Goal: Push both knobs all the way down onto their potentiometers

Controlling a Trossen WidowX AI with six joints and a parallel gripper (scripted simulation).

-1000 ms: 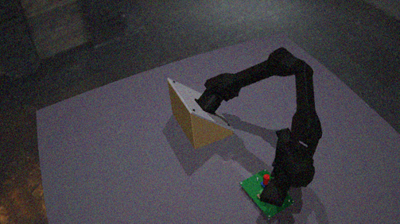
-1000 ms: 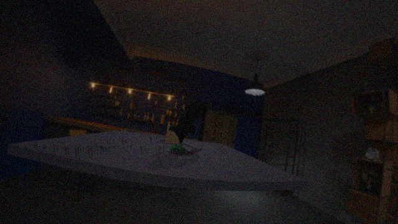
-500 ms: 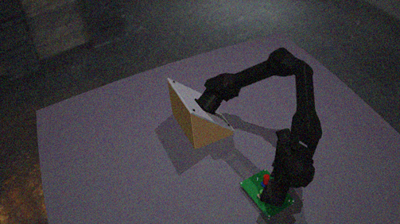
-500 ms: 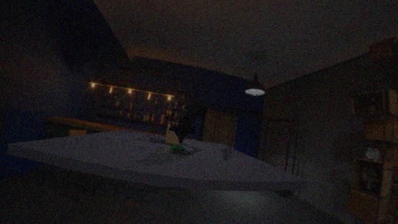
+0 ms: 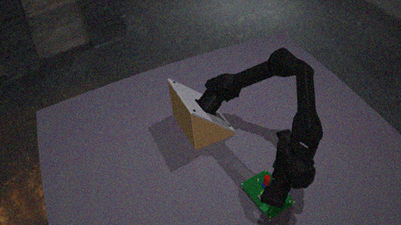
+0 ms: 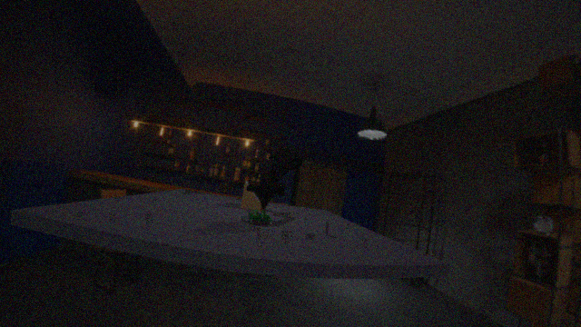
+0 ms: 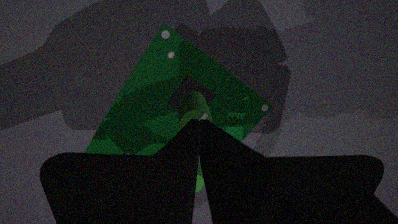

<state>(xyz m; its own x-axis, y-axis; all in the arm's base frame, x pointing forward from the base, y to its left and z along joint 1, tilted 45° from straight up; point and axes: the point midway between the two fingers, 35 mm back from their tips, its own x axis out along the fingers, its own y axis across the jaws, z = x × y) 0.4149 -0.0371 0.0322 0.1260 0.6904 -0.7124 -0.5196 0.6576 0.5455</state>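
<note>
Right now the green knob is 10 mm below my gripper tip. Round my gripper tip: red knob 70 mm behind, 10 mm to the left, 10 mm below.
</note>
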